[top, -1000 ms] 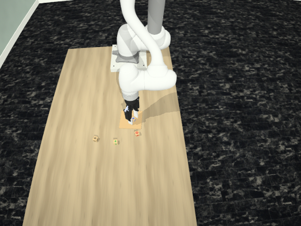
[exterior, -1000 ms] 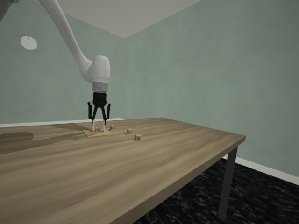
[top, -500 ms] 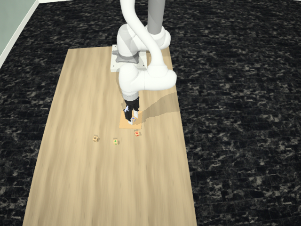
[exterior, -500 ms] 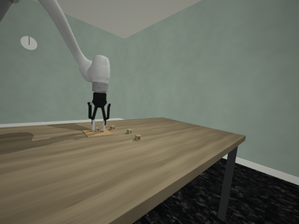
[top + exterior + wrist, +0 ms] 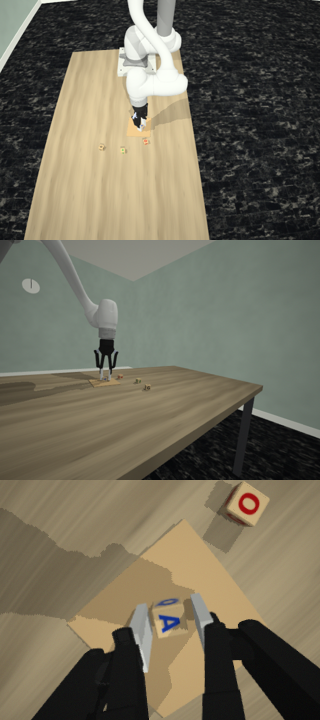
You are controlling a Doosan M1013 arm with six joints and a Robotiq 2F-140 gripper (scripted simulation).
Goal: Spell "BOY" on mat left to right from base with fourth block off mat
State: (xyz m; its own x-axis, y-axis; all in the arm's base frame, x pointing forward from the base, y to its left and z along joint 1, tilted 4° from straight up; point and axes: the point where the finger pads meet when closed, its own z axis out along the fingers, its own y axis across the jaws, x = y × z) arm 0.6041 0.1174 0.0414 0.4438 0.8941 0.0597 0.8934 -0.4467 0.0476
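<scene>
Right now the tan square mat is 10 mm behind my hand, 20 mm to the right of it and 40 mm below it.
</scene>
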